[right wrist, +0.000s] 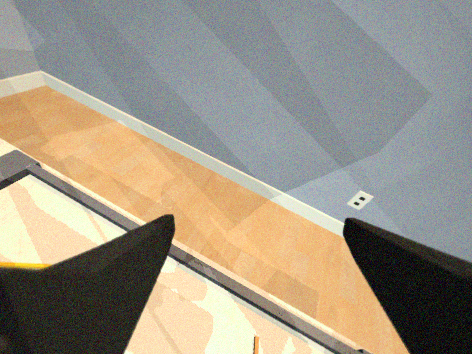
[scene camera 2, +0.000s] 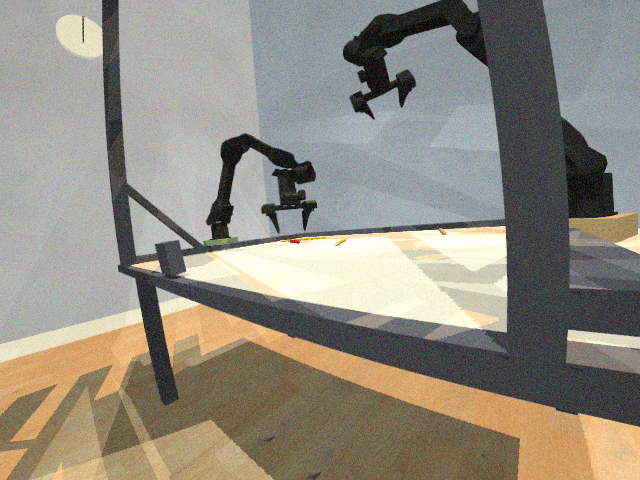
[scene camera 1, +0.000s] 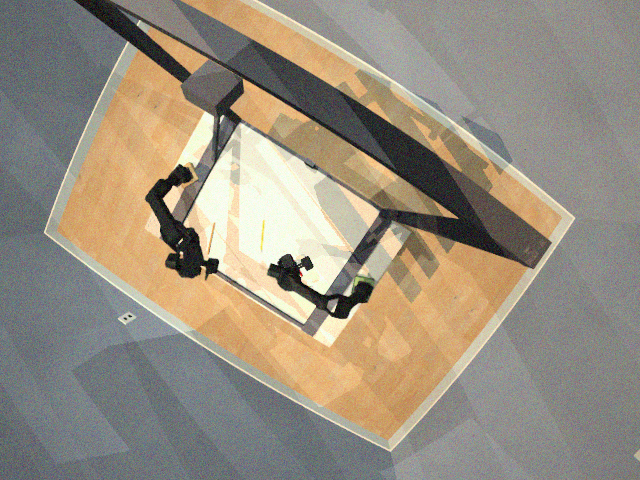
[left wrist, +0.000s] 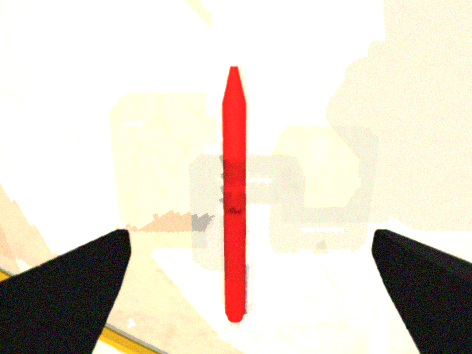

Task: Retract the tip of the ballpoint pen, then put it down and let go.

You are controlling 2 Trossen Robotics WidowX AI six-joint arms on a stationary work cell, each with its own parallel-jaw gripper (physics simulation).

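Frame: origin at the left arm's base, x ahead, y left, z up, level; metres.
Where they show: left gripper, fingertip midpoint: [scene camera 2: 292, 231] [scene camera 1: 296, 266] [left wrist: 252, 241]; right gripper, fingertip midpoint: [right wrist: 258, 224] [scene camera 2: 387, 112] [scene camera 1: 194, 278]; left arm's base at its link origin: [scene camera 2: 220, 238] [scene camera 1: 363, 287]; right arm's base at its link origin: [scene camera 2: 584, 216] [scene camera 1: 185, 175].
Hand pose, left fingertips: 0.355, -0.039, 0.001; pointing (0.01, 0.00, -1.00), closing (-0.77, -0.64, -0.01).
Note:
Things, the pixels of their top centre, and the offset from my left fingertips, as dx, dy, dz. Level surfaces: height alone.
- red ballpoint pen at its top centre: [left wrist: 237, 218] [scene camera 2: 294, 239] +0.002, +0.007, -0.027
- white table at its surface level: dz -0.039
- orange stick at its top centre: [scene camera 2: 442, 230] [scene camera 1: 210, 238] +0.473, -0.036, -0.032
The red ballpoint pen [scene camera 1: 300, 274] [scene camera 2: 294, 241] [left wrist: 234, 200] lies flat on the white table [scene camera 1: 279, 201] [scene camera 2: 361, 279]. In the left wrist view it runs straight up the picture, its tapered end at the top and a faint pale nub at the bottom end. My left gripper [scene camera 1: 295, 266] [scene camera 2: 291, 229] [left wrist: 252, 241] is open and empty above the pen, its fingers on either side of the pen's line and apart from it. It partly hides the pen in scene camera 1. My right gripper [scene camera 1: 191, 266] [scene camera 2: 387, 112] [right wrist: 258, 224] is open and empty, high near the table's edge.
One yellow pencil [scene camera 1: 263, 235] [scene camera 2: 341, 241] lies left of the pen in scene camera 1. Another yellow pencil [scene camera 2: 315, 238] [left wrist: 127, 340] lies close by the pen. An orange stick [scene camera 1: 211, 237] [scene camera 2: 442, 231] [right wrist: 256, 345] lies near the right arm. A dark post [scene camera 2: 532, 180] rises at the table's edge.

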